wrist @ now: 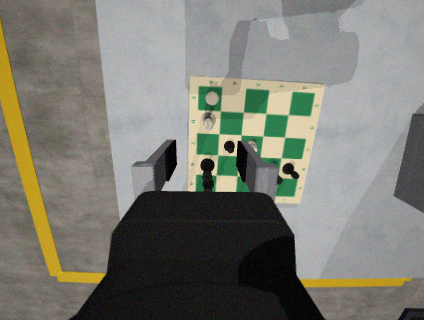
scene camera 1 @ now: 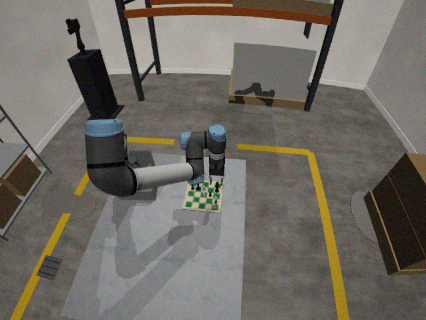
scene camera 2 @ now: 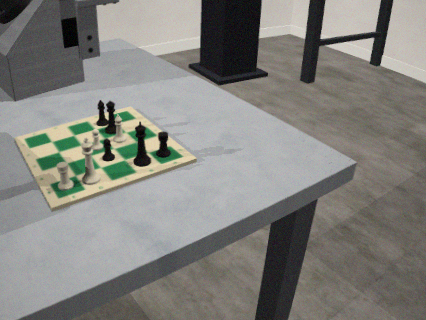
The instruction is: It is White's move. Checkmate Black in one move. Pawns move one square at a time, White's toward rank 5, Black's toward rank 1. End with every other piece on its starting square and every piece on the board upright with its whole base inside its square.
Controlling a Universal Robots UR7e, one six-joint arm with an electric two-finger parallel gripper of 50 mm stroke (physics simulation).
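Frame: origin at the arm's base, x ahead, y left, z up, level; centimetres.
Seen in the pictures: gripper, fingertip midpoint: [wrist: 206, 152] [scene camera 1: 216, 183] [scene camera 2: 80, 51].
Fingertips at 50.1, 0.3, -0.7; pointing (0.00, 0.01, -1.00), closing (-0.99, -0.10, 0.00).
A point is followed by its place in that frame, as x, y, z.
The green-and-cream board [scene camera 1: 195, 209] {39.5, -7.2, -18.4} [scene camera 2: 185, 157] {51.2, 13.7, -18.4} [wrist: 195, 81] {52.8, -6.0, -18.4} lies on the table. My gripper [scene camera 1: 216, 180] {50.1, 0.3, -0.7} [wrist: 206, 152] {50.1, 0.3, -0.7} is open and empty above its black-king side. Upright in scene camera 2 are a white rook [scene camera 2: 63, 177] {50.4, -4.0, -16.7} [wrist: 212, 98] {49.9, -3.9, -15.1} at a corner, a tall crowned white piece [scene camera 2: 89, 165] {50.6, -0.4, -15.8} [wrist: 208, 120] {50.1, -0.9, -12.8} beside it, a black pawn [scene camera 2: 107, 151] {46.3, 3.6, -17.0} [wrist: 229, 146] {46.2, 3.3, -16.2}, a white pawn [scene camera 2: 96, 140] {42.5, 3.1, -16.9} [wrist: 253, 145] {42.2, 2.7, -16.4}, the tall black king [scene camera 2: 142, 147] {49.8, 7.6, -15.7} [wrist: 207, 165] {49.3, 7.1, -16.6}, a black rook [scene camera 2: 163, 146] {49.2, 11.1, -16.8}, a white bishop-like piece [scene camera 2: 119, 131] {41.9, 7.1, -16.7} and two black pieces [scene camera 2: 111, 119] {38.4, 7.1, -16.1} [scene camera 2: 102, 115] {35.0, 6.6, -16.7}. The right finger hides part of the board.
The grey table [scene camera 1: 165, 280] {34.2, -49.0, -19.0} [scene camera 2: 210, 200] {61.1, 11.9, -19.0} [wrist: 145, 75] {60.9, -6.0, -19.0} carries the arm's grey base block [scene camera 2: 45, 60] {12.8, 1.8, -12.1} [wrist: 412, 160] {12.8, 2.0, -17.0} beside the board. The table edge runs past the black-king side. A black pedestal [scene camera 1: 92, 80] [scene camera 2: 230, 37] and an orange-beamed rack [scene camera 1: 225, 11] stand beyond.
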